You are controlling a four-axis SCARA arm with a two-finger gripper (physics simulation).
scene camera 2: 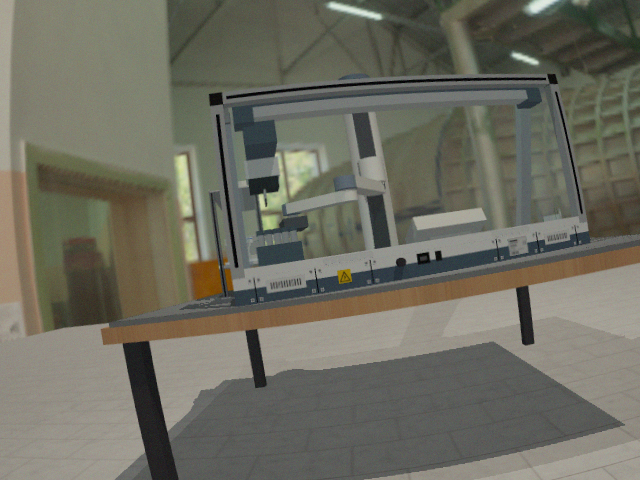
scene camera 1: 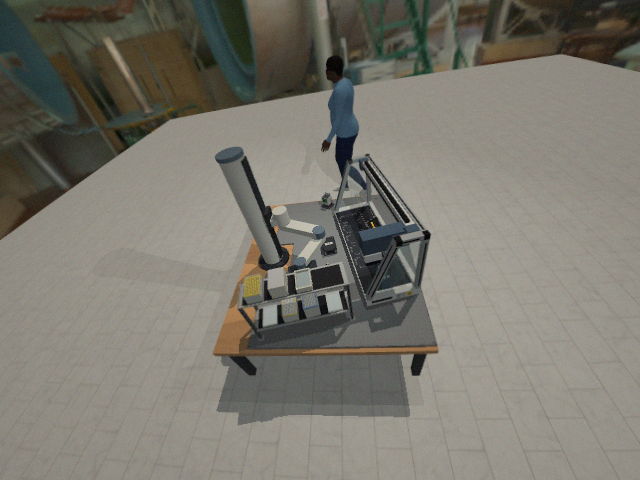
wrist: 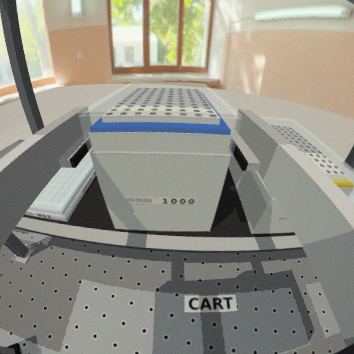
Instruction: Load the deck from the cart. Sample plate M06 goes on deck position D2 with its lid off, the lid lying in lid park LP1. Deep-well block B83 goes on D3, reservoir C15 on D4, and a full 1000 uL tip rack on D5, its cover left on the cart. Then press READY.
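Observation:
The 1000 uL tip rack [wrist: 167, 185] [scene camera 1: 310, 300], blue-edged and full under its clear cover [wrist: 226, 114], stands on the cart's lower shelf. In the wrist view my gripper [wrist: 161, 118] is shut on the cover: its black pads lie against both long sides near the cover's lower edge, their far ends hidden by the rack. The exact contact is hard to see. A clear-lidded plate [wrist: 62, 192] [scene camera 1: 333, 300] lies left of it in the wrist view, its label unreadable. The cart's upper shelf bears a tall white labware [scene camera 1: 276, 281] and a pale, shallow one [scene camera 1: 303, 280].
A yellow-edged tip rack [wrist: 312, 150] [scene camera 1: 289, 306] stands close on the right in the wrist view. The liquid handler's frame [scene camera 1: 395, 192] [scene camera 2: 387, 85] stands beside the cart [scene camera 1: 258, 326]. A small black device [scene camera 1: 328, 245] sits on the table. A person [scene camera 1: 343, 108] stands behind the table.

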